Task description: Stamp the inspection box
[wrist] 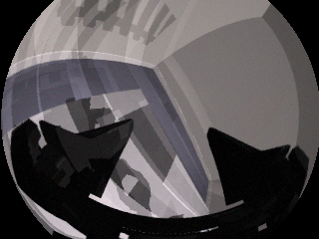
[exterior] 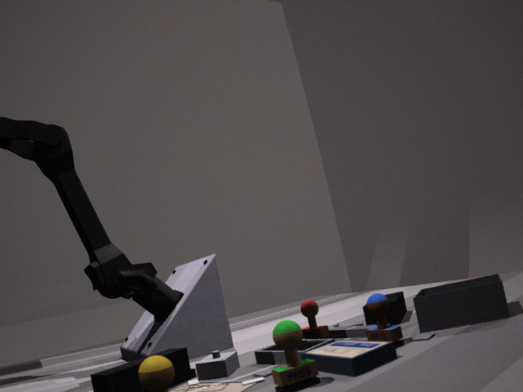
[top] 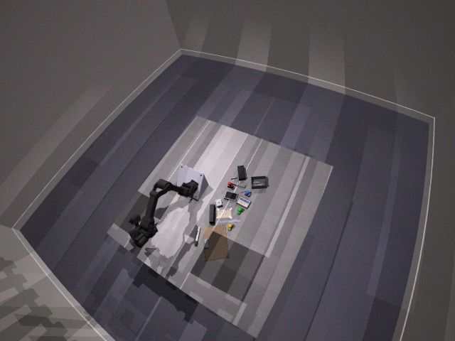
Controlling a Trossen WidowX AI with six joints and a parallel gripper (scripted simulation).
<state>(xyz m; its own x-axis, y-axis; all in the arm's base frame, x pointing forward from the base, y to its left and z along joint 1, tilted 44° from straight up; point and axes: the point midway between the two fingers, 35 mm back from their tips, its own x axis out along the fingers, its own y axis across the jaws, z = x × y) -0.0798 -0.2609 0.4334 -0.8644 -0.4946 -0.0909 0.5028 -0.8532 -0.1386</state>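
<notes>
Right now my gripper tip is 48 cm short of the yellow-knobbed stamp, 40 cm to the right of it and 21 cm above it. Also, from my gripper tip: card 46 cm to the left, 38 cm ahead, 23 cm below; then red-knobbed stamp 66 cm to the left, 30 cm ahead, 21 cm below; then black ink pad 60 cm to the left, 35 cm ahead, 22 cm below.
</notes>
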